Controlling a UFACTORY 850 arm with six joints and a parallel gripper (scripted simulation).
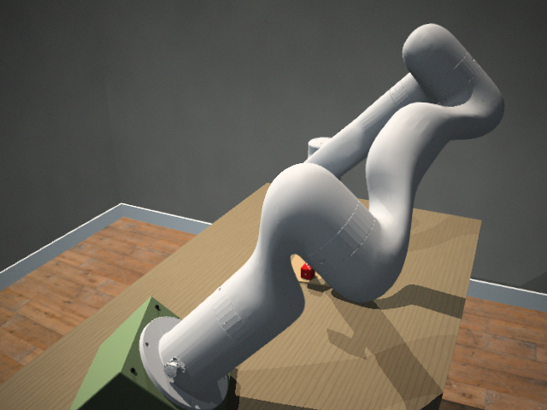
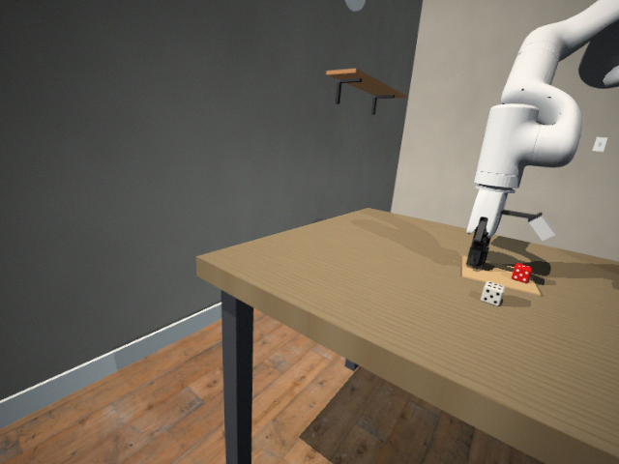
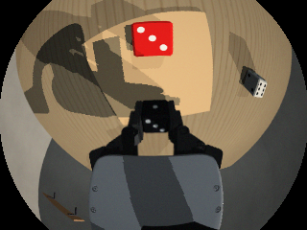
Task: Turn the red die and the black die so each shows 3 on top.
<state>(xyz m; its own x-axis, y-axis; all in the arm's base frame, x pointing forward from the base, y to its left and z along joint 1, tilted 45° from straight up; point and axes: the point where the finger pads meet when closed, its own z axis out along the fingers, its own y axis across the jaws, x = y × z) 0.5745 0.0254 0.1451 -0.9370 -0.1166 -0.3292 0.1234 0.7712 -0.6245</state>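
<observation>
Now: the black die 10 mm below my hand. Round my hand: red die (90 mm behind, 10 mm to the left, 10 mm below); tan mat (40 mm behind, 30 mm below, 10 mm to the left); white die (160 mm to the left, 40 mm behind, 20 mm below).
</observation>
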